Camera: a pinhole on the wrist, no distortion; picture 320 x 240 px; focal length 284.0 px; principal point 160.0 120.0 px. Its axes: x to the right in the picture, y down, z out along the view. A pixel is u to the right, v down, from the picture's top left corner.
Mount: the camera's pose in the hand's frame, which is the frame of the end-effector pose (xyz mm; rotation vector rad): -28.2 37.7 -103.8 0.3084 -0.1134 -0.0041
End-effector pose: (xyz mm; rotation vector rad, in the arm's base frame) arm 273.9 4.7 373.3 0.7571 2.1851 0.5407
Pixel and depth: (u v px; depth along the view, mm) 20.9 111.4 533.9
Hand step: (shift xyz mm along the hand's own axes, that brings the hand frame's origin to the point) -347.6 -133.7 367.7
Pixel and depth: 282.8 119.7 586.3
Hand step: 158.0 -145.7 479.0
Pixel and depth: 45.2 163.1 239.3
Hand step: -151.6 1.9 123.0
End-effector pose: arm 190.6 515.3 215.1 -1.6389 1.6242 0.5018
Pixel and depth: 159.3 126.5 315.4
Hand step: -64.4 -50.9 196.8
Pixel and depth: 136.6 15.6 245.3
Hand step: -74.6 -122.0 98.8
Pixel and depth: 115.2 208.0 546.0
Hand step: -177.2 35.5 454.7
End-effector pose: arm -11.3 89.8 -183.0 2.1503 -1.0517 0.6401
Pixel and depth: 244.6 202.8 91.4
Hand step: -11.7 34.8 -6.2
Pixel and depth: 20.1 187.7 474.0
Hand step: -314.8 6.9 353.2
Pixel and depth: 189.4 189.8 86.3
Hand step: -29.3 31.6 -14.7
